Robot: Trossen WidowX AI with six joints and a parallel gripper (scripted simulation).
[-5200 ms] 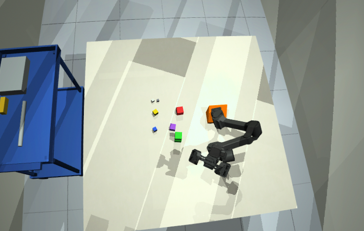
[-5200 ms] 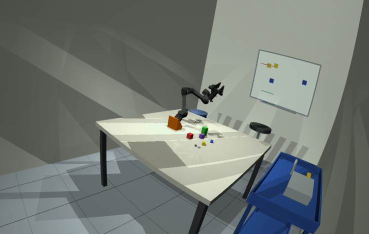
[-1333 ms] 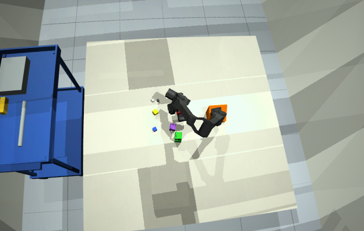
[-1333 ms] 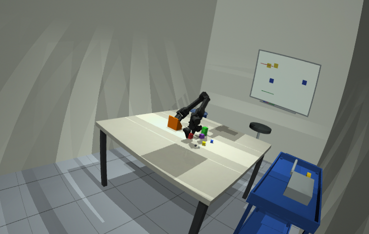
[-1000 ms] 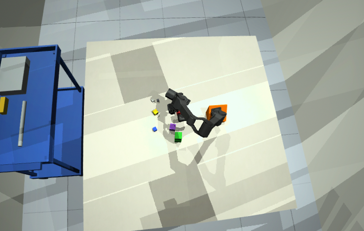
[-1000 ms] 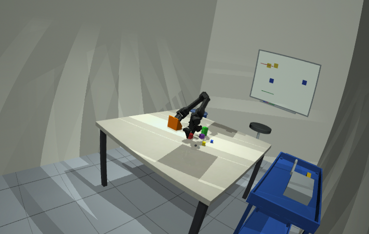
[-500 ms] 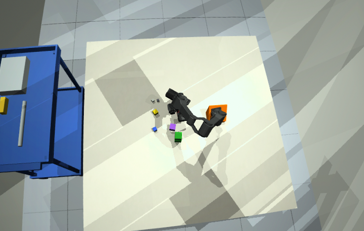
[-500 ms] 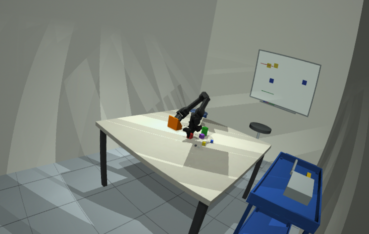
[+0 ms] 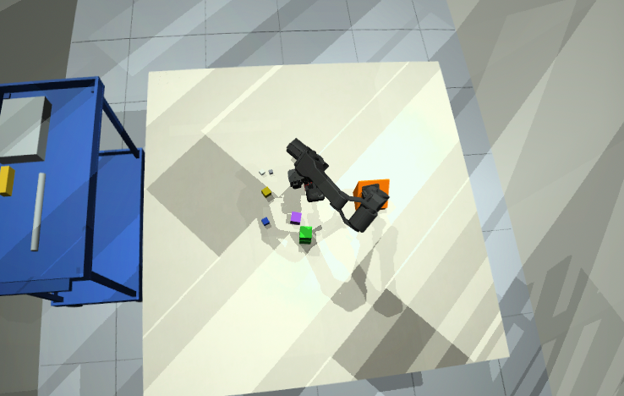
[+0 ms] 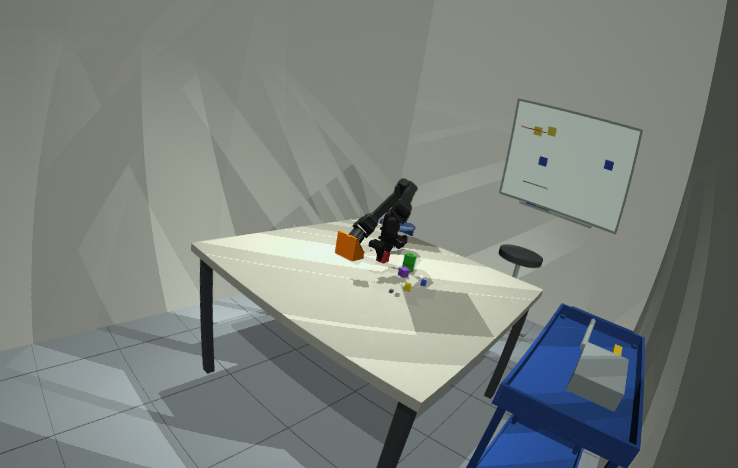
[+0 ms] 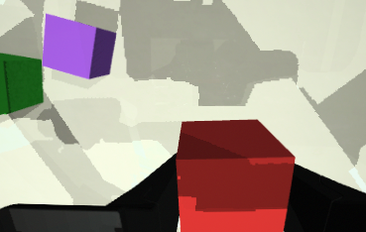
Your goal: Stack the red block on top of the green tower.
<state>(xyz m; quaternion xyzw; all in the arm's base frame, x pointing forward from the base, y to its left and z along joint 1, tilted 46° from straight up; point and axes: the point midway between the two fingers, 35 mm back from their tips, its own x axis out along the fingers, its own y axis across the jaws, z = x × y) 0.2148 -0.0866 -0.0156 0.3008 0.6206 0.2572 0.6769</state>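
Now: the green block 180 mm to the left of my gripper tip, 50 mm ahead of it and 20 mm below it. The rest, counted from my gripper tip: yellow block (160 mm ahead, 60 mm below, 20 mm to the right); red block (20 mm above); purple block (100 mm to the left, 70 mm ahead, 60 mm below).
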